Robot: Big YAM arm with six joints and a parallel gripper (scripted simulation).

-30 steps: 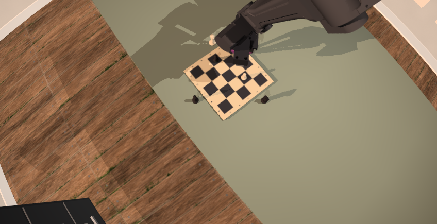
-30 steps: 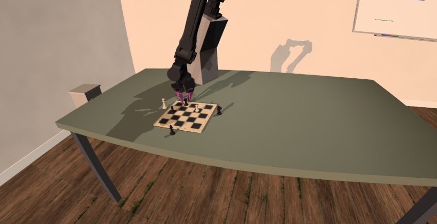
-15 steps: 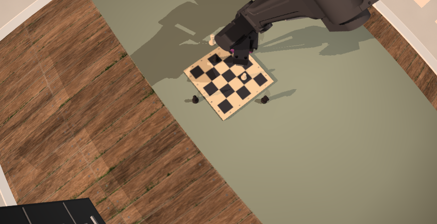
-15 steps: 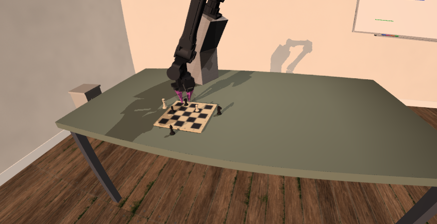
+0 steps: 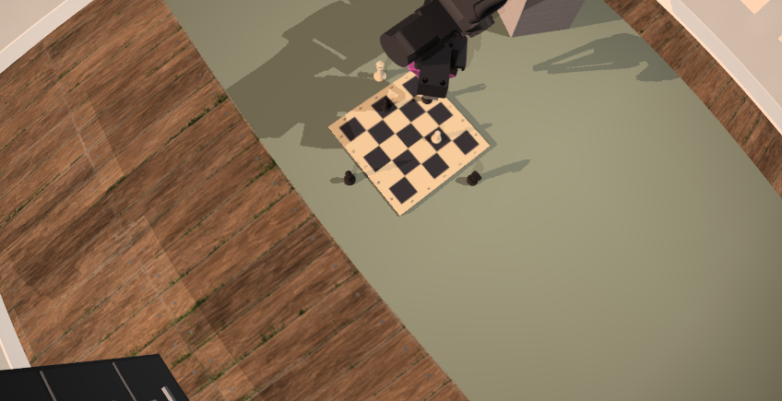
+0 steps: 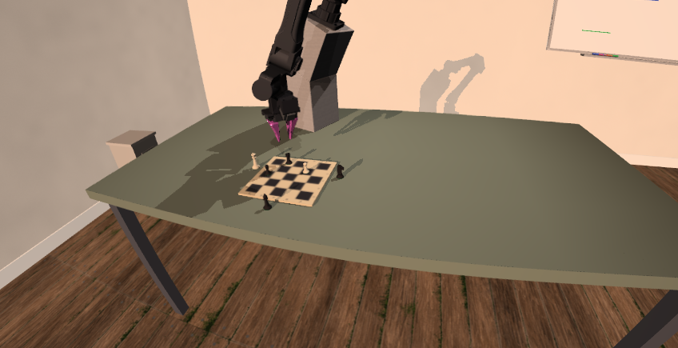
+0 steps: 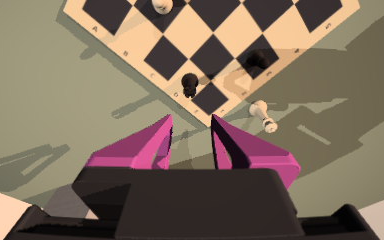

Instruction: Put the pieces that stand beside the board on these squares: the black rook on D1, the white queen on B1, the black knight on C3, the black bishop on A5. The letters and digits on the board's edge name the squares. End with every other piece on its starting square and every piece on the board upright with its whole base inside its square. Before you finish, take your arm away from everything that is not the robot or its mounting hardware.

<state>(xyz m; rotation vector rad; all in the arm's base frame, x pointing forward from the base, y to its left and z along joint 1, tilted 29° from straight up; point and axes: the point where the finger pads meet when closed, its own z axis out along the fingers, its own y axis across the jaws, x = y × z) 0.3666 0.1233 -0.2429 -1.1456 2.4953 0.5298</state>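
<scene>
Now: hand 90 mm to the left of the white queen, 70 mm above it and 50 mm short of it. Round my hand: small white piece (80 mm to the left, 70 mm below, 30 mm ahead); chessboard (90 mm below, 70 mm ahead, 50 mm to the left).
</scene>
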